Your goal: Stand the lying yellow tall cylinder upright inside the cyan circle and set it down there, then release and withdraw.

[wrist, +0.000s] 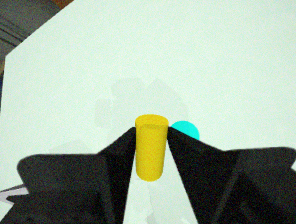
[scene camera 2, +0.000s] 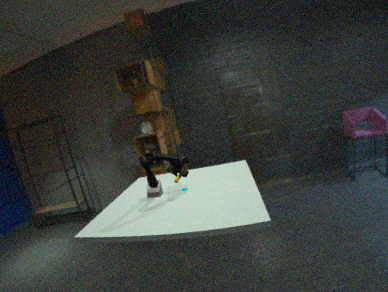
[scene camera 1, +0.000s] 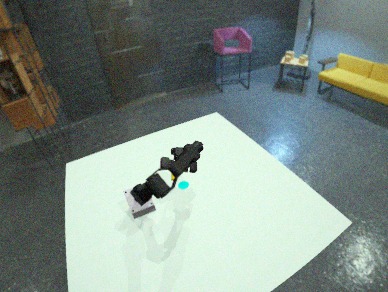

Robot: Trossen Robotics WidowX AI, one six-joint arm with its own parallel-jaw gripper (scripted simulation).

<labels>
My gripper holds a yellow tall cylinder.
</labels>
